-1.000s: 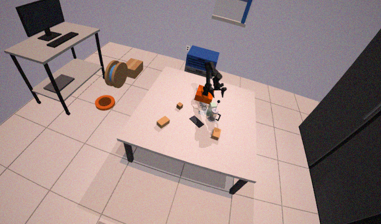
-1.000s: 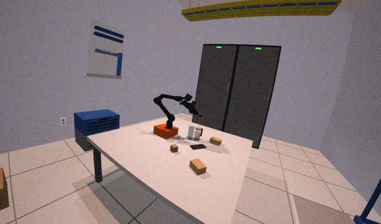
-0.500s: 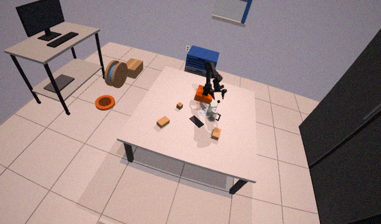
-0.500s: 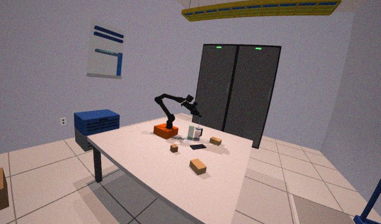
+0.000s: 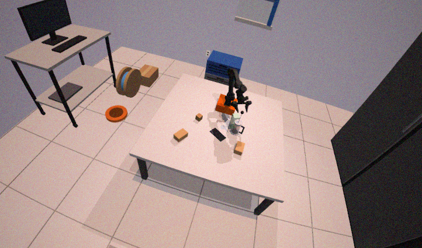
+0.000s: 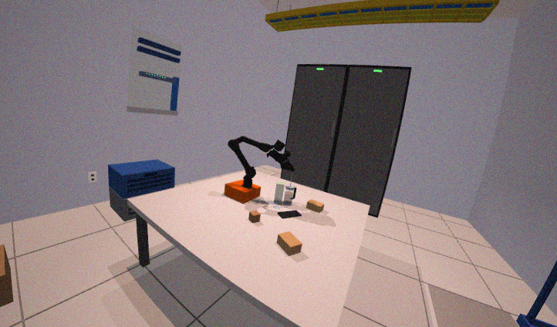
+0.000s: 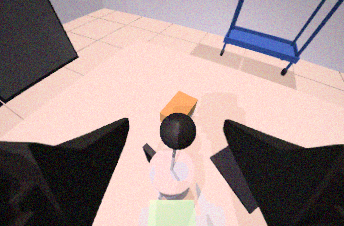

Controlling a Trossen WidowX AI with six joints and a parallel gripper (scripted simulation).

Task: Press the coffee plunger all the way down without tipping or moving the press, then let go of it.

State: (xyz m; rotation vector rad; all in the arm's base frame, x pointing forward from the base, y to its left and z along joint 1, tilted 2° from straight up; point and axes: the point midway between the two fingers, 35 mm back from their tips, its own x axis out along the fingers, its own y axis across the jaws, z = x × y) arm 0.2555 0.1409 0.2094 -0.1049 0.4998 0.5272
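My gripper tip is 10 mm to the right of the glass coffee press and 140 mm above it. The rest, counted from my gripper tip: black flat slab (100 mm ahead, 150 mm to the right, 270 mm below); then pale green block (70 mm behind, 40 mm to the right, 190 mm below); then small brown cube (20 mm behind, 380 mm to the right, 250 mm below).
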